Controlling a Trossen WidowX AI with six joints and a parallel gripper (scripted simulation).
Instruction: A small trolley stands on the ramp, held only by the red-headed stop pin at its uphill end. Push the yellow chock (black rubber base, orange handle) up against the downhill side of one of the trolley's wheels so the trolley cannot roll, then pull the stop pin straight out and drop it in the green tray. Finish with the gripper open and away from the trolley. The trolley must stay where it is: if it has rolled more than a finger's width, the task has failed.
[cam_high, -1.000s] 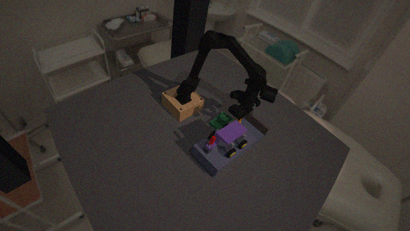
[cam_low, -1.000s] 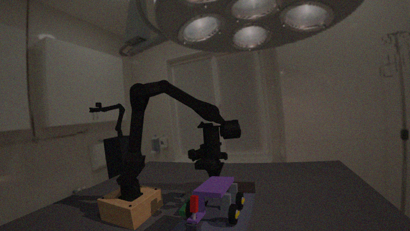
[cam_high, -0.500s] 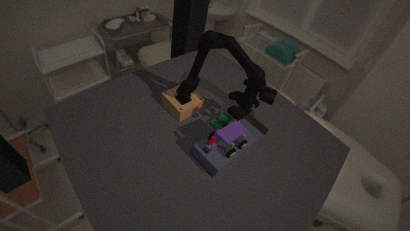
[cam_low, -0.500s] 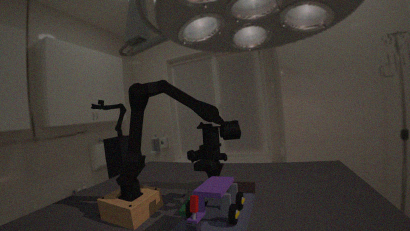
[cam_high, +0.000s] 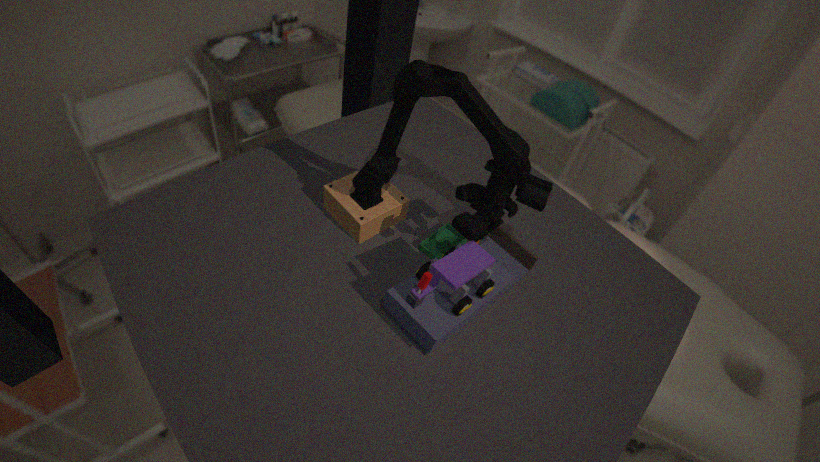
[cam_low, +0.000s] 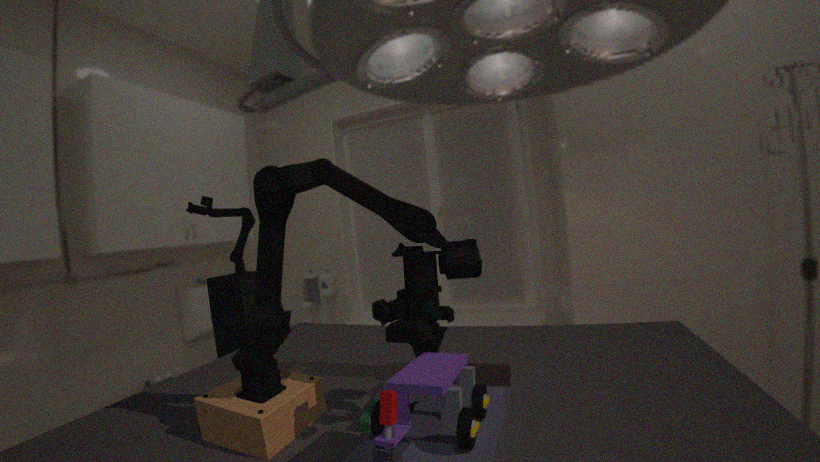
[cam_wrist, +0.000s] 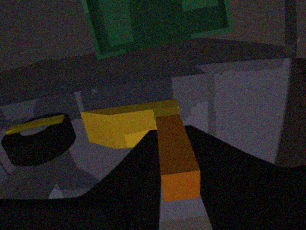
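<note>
My gripper tip is 220 mm to the left of the red-headed stop pin, 40 mm below it and 30 mm short of it. Round my gripper tip: yellow chock (20 mm to the right); then purple trolley (130 mm to the right, 50 mm ahead, 20 mm above); then green tray (100 mm below, 80 mm behind).
</note>
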